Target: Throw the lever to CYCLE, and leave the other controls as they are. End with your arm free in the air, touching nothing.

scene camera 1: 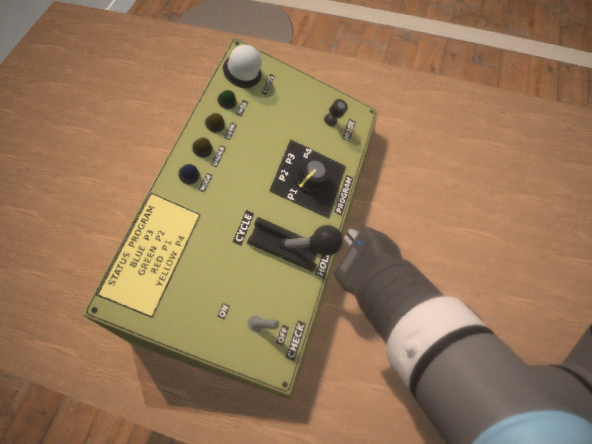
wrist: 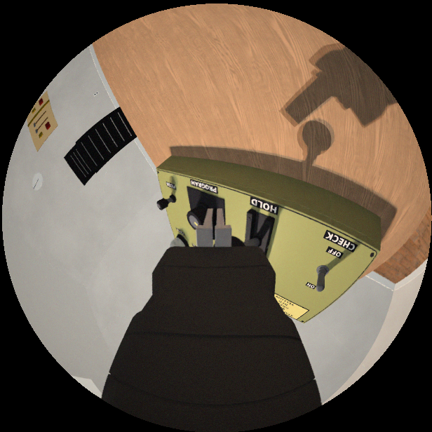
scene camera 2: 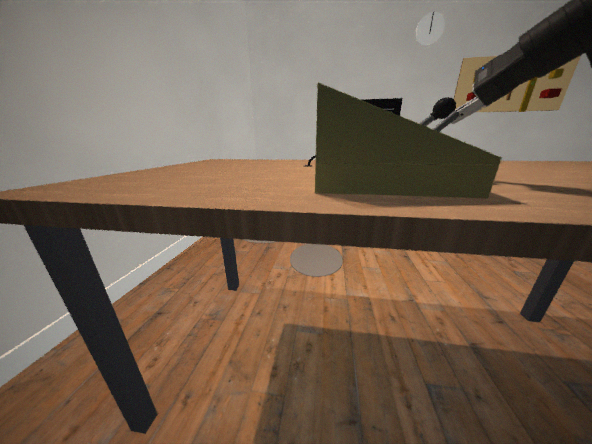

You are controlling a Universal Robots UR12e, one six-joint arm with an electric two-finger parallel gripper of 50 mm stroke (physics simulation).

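Frame: origin at the arm's base, x ahead, y right, z down, level; metres.
Seen in the pictures: gripper, fingertip midpoint: [scene camera 1: 352, 235].
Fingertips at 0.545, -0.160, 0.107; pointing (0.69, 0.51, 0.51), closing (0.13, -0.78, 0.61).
Note:
Pixels of each thing's top centre, then the offset from my fingertips to it, as dx, dy, dz. "spot": a spot on its surface instead. Level surfaces: height alone.
- lever's black ball, top centre: [scene camera 1: 327, 233] [scene camera 2: 446, 97] +0.023, -0.031, -0.039
- CYCLE label, surface spot: [scene camera 1: 243, 227] spot: +0.143, -0.055, +0.015
- PROGRAM knob, surface spot: [scene camera 1: 315, 170] spot: +0.097, +0.073, +0.007
- CHECK toggle, surface spot: [scene camera 1: 263, 324] spot: +0.045, -0.161, +0.011
- wooden table, surface height: dz +0.126
- MODE switch, top centre: [scene camera 1: 334, 102] +0.127, +0.193, -0.007
- white dome, surface spot: [scene camera 1: 245, 62] spot: +0.264, +0.157, -0.060
- yellow status chart, surface spot: [scene camera 1: 150, 255] spot: +0.215, -0.161, -0.020
The lever's black ball [scene camera 1: 326, 240] [scene camera 2: 443, 107] stands at the HOLD end of its black slot [scene camera 1: 265, 235] [wrist: 266, 227], away from the CYCLE label [scene camera 1: 243, 227]. In the wrist view the ball is mostly hidden behind my gripper. My gripper [scene camera 1: 351, 236] [scene camera 2: 457, 114] [wrist: 214, 217] is shut and empty. Its fingers are beside the ball, on the PROGRAM side; whether they touch it I cannot tell. The PROGRAM knob [scene camera 1: 315, 170] [wrist: 196, 218] has its yellow line toward P1. The CHECK toggle [scene camera 1: 263, 324] [wrist: 321, 276] leans toward OFF in scene camera 1.
The green sloped panel [scene camera 1: 200, 280] [scene camera 2: 380, 150] [wrist: 295, 260] stands on the wooden table [scene camera 1: 450, 200]. The MODE switch [scene camera 1: 338, 108] [wrist: 164, 202], a white dome [scene camera 1: 245, 62] and several small coloured lamps stand up from it. A yellow status chart [scene camera 1: 150, 255] lies on its face.

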